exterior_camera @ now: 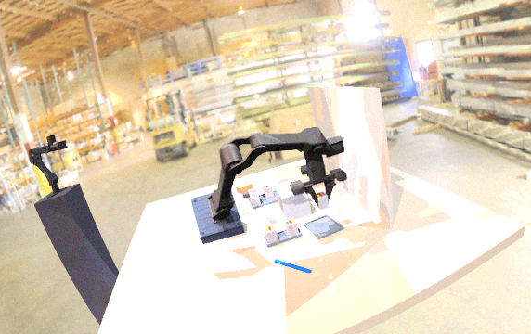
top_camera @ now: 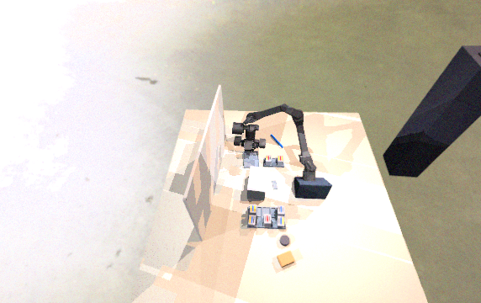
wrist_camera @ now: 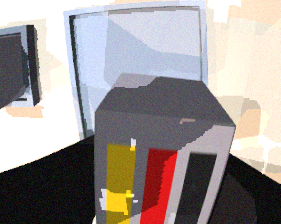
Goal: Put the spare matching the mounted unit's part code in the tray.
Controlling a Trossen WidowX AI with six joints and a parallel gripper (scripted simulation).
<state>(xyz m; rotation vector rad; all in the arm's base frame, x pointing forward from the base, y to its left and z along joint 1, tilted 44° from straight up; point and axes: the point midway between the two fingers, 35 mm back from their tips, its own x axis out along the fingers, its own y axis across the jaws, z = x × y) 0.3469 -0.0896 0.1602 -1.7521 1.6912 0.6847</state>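
My gripper tip is now 9 cm above the flat grey-blue tray and 1 cm past it. From my gripper tip the other things lie so: mounted unit 21 cm to the left, 6 cm behind, 4 cm below; then small rack 16 cm behind, 8 cm below, 1 cm to the left; then grey spare block 2 cm above.
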